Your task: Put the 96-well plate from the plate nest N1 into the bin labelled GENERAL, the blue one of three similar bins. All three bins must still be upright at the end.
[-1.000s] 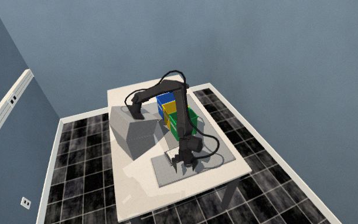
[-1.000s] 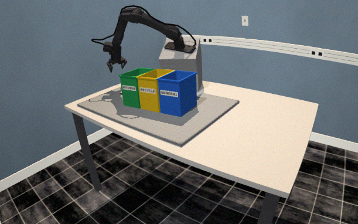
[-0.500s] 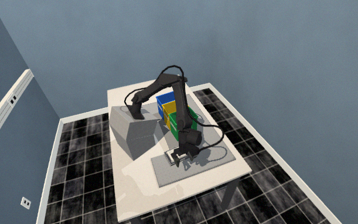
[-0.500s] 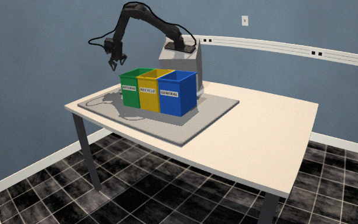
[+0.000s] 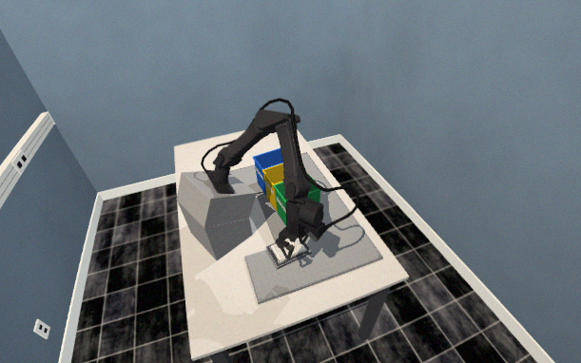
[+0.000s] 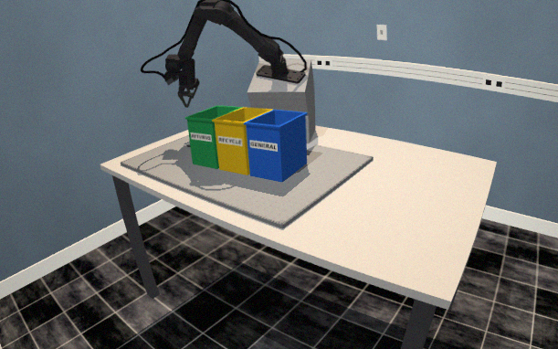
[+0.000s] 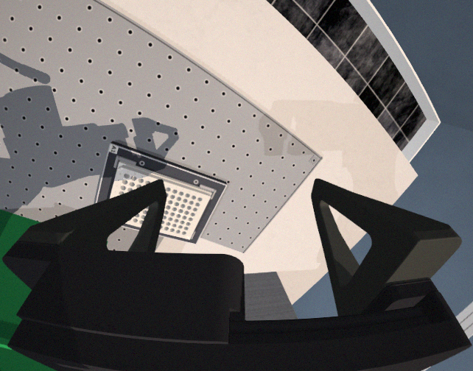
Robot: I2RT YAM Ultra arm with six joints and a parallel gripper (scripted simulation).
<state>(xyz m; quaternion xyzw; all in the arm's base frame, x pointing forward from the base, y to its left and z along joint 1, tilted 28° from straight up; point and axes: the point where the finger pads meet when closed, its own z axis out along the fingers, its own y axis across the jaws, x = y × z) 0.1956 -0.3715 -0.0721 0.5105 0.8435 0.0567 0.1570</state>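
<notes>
The white 96-well plate is 20 mm ahead of my hand, 120 mm to the left of it and 150 mm below it. Round my hand: dark plate nest N1 (20 mm ahead, 120 mm to the left, 170 mm below); green returns bin (150 mm ahead, 300 mm to the left, 80 mm below); yellow recycle bin (140 mm ahead, 430 mm to the left, 80 mm below).
</notes>
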